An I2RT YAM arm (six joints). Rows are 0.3 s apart.
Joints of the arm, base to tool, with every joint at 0 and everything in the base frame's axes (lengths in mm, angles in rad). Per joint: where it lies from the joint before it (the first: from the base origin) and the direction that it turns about. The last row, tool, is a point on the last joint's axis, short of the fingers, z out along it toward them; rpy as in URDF.
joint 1: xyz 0 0 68 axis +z
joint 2: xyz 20 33.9 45.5 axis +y
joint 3: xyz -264 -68.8 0 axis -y
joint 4: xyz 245 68.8 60 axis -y
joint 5: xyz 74 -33.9 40.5 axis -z
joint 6: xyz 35.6 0 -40.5 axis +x
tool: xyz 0 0 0 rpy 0 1.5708 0
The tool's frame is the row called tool.
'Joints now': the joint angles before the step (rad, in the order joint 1, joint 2, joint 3, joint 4, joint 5, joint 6). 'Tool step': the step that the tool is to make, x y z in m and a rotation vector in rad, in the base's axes. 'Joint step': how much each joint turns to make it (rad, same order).
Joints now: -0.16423, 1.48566, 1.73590, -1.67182, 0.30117, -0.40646
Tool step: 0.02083, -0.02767, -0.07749, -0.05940, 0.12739, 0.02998
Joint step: -0.08200, 0.03129, -0.29676, 0.25749, 0.07096, -0.12778
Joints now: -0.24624, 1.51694, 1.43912, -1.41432, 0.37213, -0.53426
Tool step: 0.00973, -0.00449, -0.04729, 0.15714, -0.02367, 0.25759
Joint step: -0.03091, 0.00383, -0.18006, 0.24340, -0.18959, -0.28000
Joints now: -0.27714, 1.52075, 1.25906, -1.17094, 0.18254, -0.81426
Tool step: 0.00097, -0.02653, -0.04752, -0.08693, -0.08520, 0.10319
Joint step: -0.08738, 0.00230, -0.20181, 0.35097, 0.01449, -0.20144
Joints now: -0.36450, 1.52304, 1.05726, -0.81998, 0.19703, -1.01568
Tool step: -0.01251, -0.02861, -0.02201, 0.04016, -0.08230, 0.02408
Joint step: -0.12396, -0.00039, -0.09958, 0.17435, -0.11405, -0.11900
